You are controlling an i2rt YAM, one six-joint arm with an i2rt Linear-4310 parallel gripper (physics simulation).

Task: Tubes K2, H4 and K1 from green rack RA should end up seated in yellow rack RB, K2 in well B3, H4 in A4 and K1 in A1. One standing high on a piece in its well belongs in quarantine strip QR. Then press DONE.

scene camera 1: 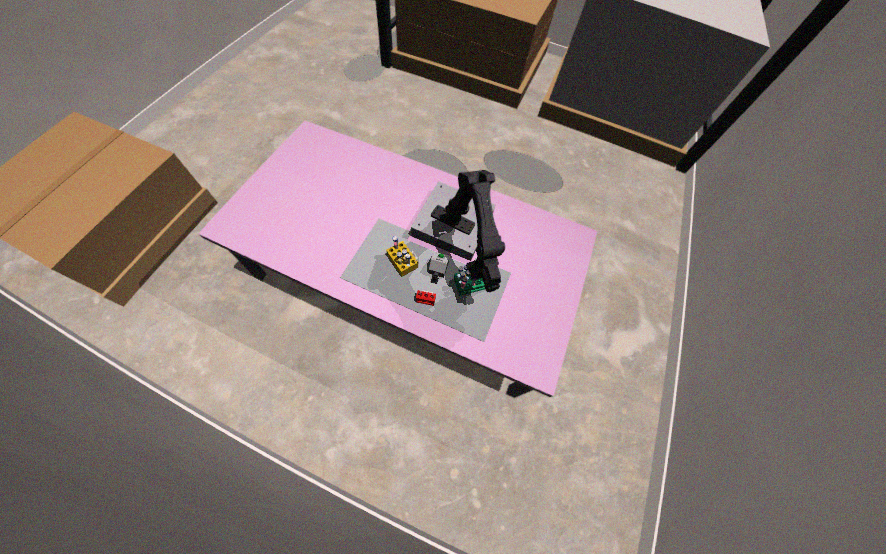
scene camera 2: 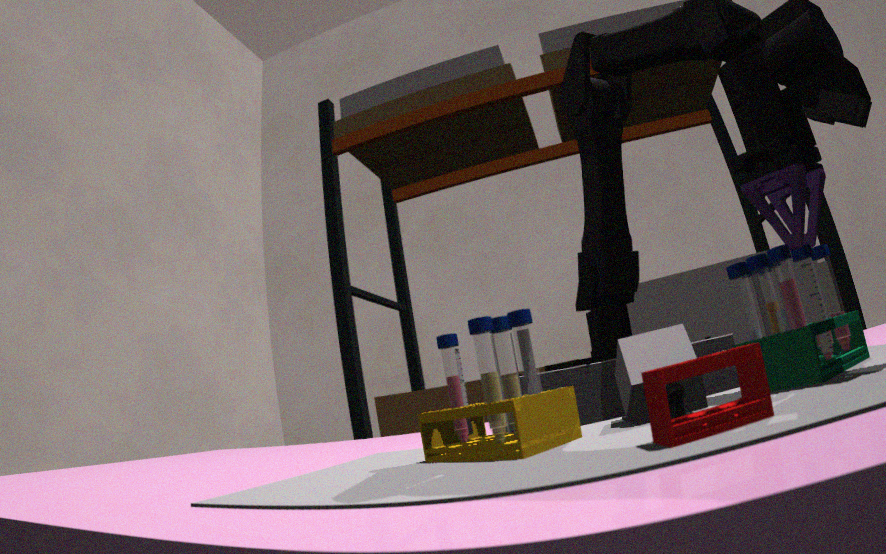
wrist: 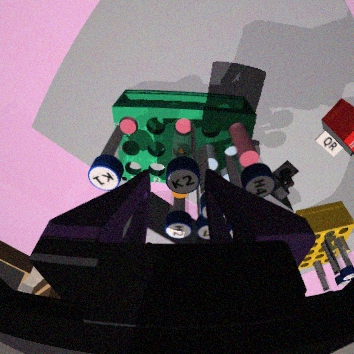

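Where they show: gripper, fingertip midpoint: (scene camera 2: 802, 248) (wrist: 177, 177); arm's base, origin of the base link: (scene camera 1: 452, 220) (scene camera 2: 614, 360).
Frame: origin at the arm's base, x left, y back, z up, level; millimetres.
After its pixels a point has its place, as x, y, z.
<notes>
Green rack RA (scene camera 1: 476, 286) (scene camera 2: 793, 363) {169, -276, -47} (wrist: 185, 97) {229, -248, -55} holds several blue-capped tubes. In the wrist view K1 (wrist: 105, 173) {257, -207, 57} is at the left, K2 (wrist: 183, 175) {224, -241, 57} in the middle and H4 (wrist: 257, 181) {189, -273, 57} at the right. Whether one stands high on a piece is unclear. My gripper (scene camera 2: 798, 244) {224, -236, 55} (wrist: 177, 177) {224, -236, 55} is part open, pointing down at RA's caps. K2's cap shows between the fingertips, not gripped. Yellow rack RB (scene camera 1: 409, 268) {-58, -299, -35} (scene camera 2: 548, 421) {-57, -302, -44} (wrist: 322, 215) {-54, -296, -46} holds several tubes; its well labels are unreadable. Red strip QR (scene camera 1: 425, 298) {73, -395, -17} (scene camera 2: 702, 365) {67, -402, -23} (wrist: 341, 116) {106, -372, -45} shows no tube.
A grey box (scene camera 1: 437, 267) {50, -246, -11} (scene camera 2: 653, 352) {45, -244, -5} with a green top button (scene camera 1: 441, 256) {44, -199, 5} stands between the racks. Tube H2 (wrist: 178, 225) {189, -205, 57} and other tubes stand close behind K2. The racks stand on a grey mat (scene camera 1: 365, 261) {-256, -350, -68} on the pink table (scene camera 1: 313, 176) {-764, -63, -71}.
</notes>
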